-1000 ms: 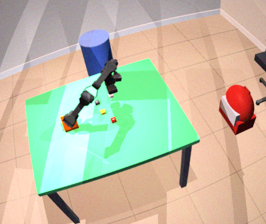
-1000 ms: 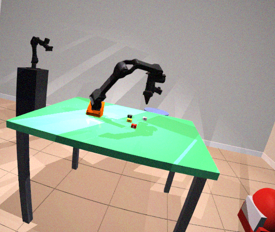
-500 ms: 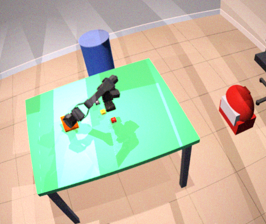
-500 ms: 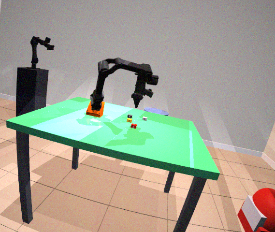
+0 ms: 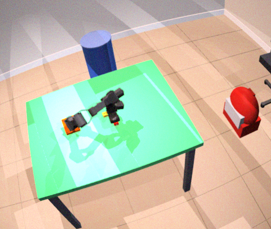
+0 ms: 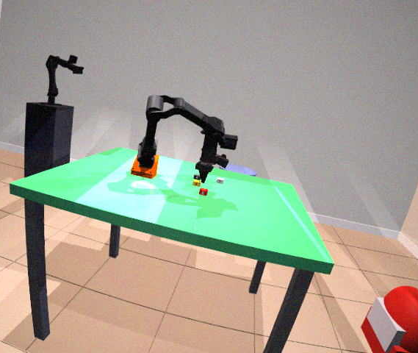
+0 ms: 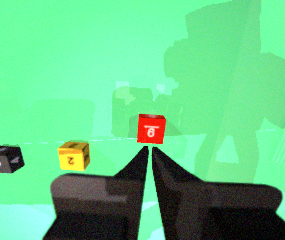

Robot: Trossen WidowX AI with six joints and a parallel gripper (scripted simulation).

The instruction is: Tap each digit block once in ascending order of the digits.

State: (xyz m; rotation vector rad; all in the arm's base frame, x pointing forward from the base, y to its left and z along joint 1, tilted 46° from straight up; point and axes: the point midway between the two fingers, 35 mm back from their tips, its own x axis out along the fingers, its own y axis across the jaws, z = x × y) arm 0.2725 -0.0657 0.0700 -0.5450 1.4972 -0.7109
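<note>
Right now the red block is 4 cm below my gripper tip and 1 cm ahead of it. The rest, counted from my gripper tip: black block 21 cm to the left, 4 cm below, 4 cm behind; then white block 22 cm to the left, 8 cm ahead, 4 cm below; then yellow block 10 cm to the left, 4 cm below, 3 cm behind.
</note>
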